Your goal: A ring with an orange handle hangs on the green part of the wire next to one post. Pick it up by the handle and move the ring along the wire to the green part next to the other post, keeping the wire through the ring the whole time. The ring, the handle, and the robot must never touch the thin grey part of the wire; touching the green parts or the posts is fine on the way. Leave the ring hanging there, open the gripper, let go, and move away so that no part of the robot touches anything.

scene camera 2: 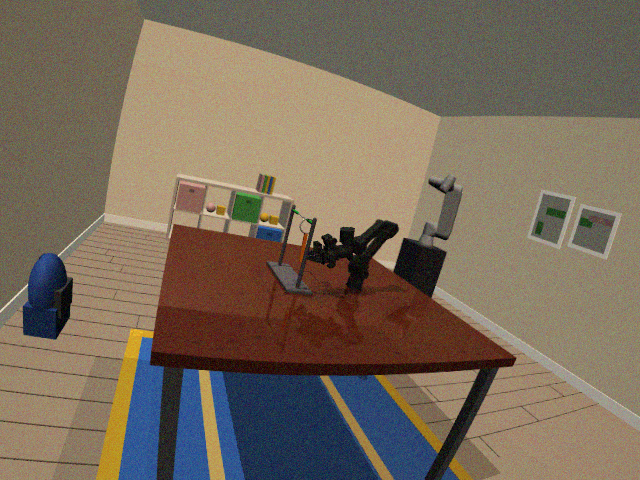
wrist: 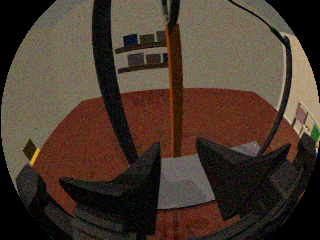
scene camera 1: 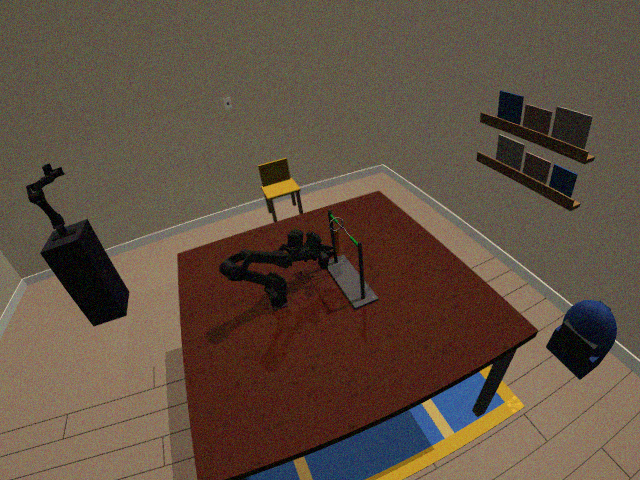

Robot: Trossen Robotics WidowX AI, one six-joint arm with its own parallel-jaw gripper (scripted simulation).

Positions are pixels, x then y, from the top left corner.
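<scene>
Scene camera 1 shows the gripper, and scene camera 2 shows the gripper as well: on the gripper, [scene camera 1: 322, 248] and [scene camera 2: 318, 257] are the same spot. The gripper is also visible in the wrist view [178, 144].
</scene>
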